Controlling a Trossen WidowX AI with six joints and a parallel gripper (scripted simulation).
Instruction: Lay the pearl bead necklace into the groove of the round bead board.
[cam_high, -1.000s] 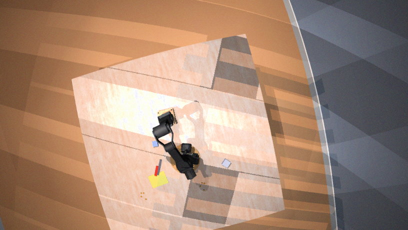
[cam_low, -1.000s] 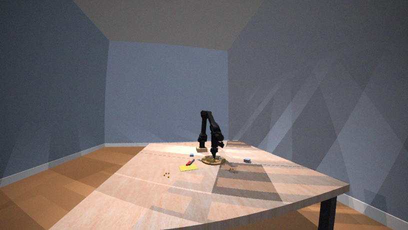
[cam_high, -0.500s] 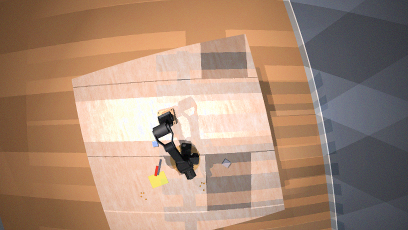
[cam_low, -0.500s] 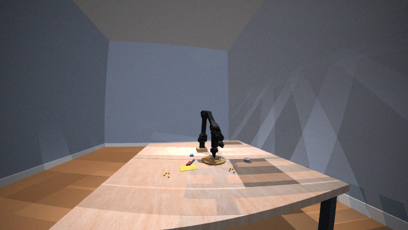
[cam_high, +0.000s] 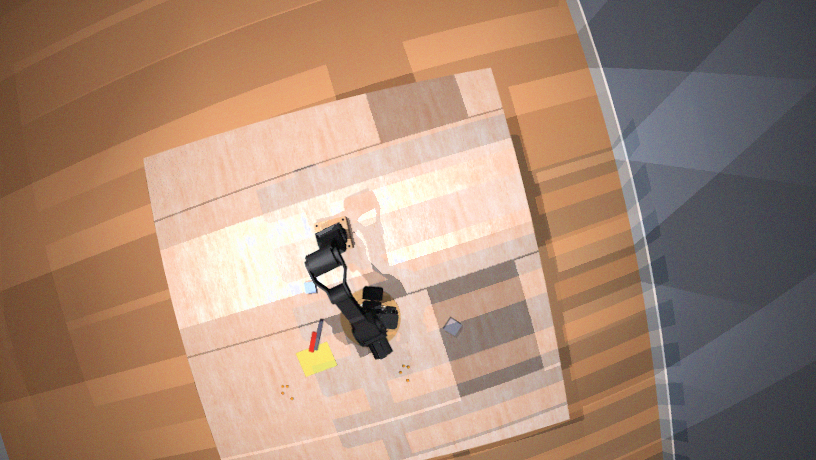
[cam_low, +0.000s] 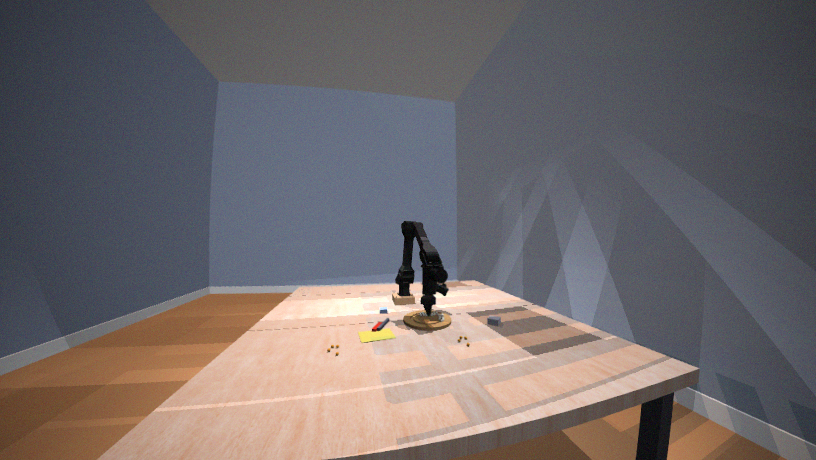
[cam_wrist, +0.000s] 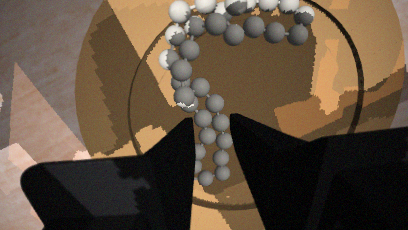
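The round bead board is 20 mm to the right of my gripper tip, 20 mm ahead of it and 10 mm below it. From my gripper tip the other things lie so: blue block 160 mm to the right, 150 mm behind, 10 mm below; yellow note 250 mm to the right, 80 mm ahead, 20 mm below; red marker 220 mm to the right, 10 mm below, 10 mm ahead.
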